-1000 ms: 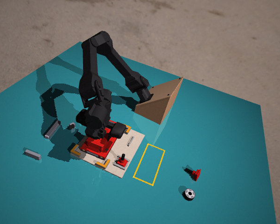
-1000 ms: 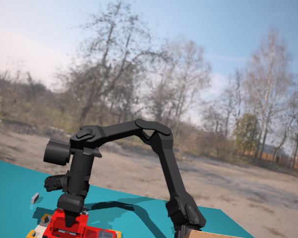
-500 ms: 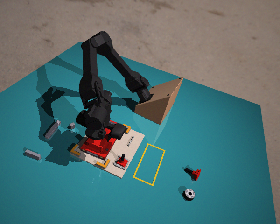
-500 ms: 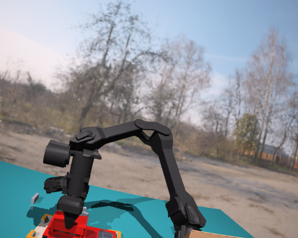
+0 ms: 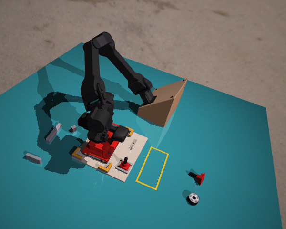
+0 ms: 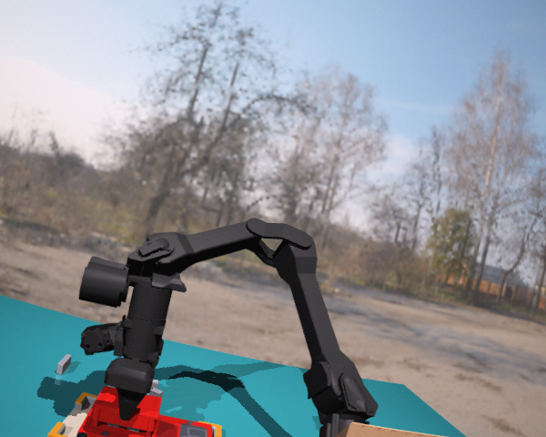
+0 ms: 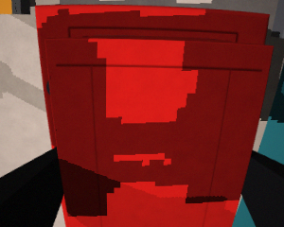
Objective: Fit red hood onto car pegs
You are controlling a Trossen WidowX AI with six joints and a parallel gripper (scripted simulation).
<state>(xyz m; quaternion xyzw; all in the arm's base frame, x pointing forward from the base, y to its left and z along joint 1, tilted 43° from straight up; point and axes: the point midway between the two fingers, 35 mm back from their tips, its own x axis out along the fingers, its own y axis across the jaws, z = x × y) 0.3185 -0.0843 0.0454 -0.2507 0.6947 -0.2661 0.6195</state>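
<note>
Right now my gripper tip is right at the red hood. Also, from my gripper tip: grey engine block 3 cm below; black wheel 41 cm to the left, 5 cm ahead, 4 cm below.
</note>
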